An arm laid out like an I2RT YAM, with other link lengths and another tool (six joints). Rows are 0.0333 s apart.
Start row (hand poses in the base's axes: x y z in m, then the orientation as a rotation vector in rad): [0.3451, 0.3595, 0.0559, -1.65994, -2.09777, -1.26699]
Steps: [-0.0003, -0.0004, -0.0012, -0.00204, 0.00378, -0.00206]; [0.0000, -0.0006, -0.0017, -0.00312, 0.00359, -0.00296]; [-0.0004, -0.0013, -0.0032, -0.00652, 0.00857, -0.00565]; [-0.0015, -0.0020, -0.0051, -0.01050, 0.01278, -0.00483]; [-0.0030, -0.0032, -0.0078, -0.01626, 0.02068, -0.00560]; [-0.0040, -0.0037, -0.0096, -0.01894, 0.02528, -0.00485]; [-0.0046, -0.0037, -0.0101, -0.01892, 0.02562, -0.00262]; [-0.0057, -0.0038, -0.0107, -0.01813, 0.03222, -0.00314]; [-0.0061, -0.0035, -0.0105, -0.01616, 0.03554, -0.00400]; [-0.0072, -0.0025, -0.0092, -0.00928, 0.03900, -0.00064]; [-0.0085, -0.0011, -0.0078, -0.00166, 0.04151, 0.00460]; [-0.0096, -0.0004, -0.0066, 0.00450, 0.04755, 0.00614]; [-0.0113, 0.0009, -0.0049, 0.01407, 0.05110, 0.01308]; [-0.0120, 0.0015, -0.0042, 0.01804, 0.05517, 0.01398]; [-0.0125, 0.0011, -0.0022, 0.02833, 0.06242, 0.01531]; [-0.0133, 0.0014, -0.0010, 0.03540, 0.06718, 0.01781]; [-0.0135, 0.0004, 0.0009, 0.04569, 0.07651, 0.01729]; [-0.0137, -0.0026, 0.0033, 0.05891, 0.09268, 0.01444]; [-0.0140, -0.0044, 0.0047, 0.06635, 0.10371, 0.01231]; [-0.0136, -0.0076, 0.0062, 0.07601, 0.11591, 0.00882]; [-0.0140, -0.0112, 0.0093, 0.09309, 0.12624, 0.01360]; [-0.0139, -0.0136, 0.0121, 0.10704, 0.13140, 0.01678]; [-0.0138, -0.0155, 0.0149, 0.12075, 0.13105, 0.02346]
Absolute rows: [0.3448, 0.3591, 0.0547, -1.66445, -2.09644, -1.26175]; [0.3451, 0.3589, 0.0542, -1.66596, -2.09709, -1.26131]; [0.3447, 0.3582, 0.0527, -1.67215, -2.09602, -1.25378]; [0.3436, 0.3575, 0.0508, -1.67392, -2.09794, -1.24558]; [0.3421, 0.3563, 0.0481, -1.67942, -2.09853, -1.23229]; [0.3411, 0.3558, 0.0463, -1.68083, -2.09888, -1.22478]; [0.3405, 0.3558, 0.0458, -1.67812, -2.09993, -1.22379]; [0.3394, 0.3557, 0.0452, -1.68026, -2.09504, -1.21742]; [0.3390, 0.3560, 0.0454, -1.68145, -2.09072, -1.21574]; [0.3379, 0.3570, 0.0467, -1.67541, -2.08398, -1.21686]; [0.3366, 0.3584, 0.0481, -1.66649, -2.07815, -1.21909]; [0.3355, 0.3591, 0.0493, -1.66371, -2.06959, -1.21729]; [0.3338, 0.3604, 0.0510, -1.65219, -2.06223, -1.21947]; [0.3331, 0.3610, 0.0517, -1.65056, -2.05657, -1.21813]; [0.3326, 0.3606, 0.0537, -1.64668, -2.04325, -1.21846]; [0.3318, 0.3609, 0.0549, -1.64199, -2.03513, -1.21845]; [0.3316, 0.3599, 0.0568, -1.64089, -2.01963, -1.21700]; [0.3314, 0.3569, 0.0592, -1.64312, -1.99615, -1.21121]; [0.3311, 0.3551, 0.0606, -1.64542, -1.98156, -1.20601]; [0.3315, 0.3519, 0.0621, -1.64865, -1.96345, -1.20170]; [0.3311, 0.3483, 0.0652, -1.63829, -1.94403, -1.20299]; [0.3312, 0.3459, 0.0680, -1.62988, -1.92964, -1.20763]; [0.3313, 0.3440, 0.0708, -1.61605, -1.92051, -1.21689]
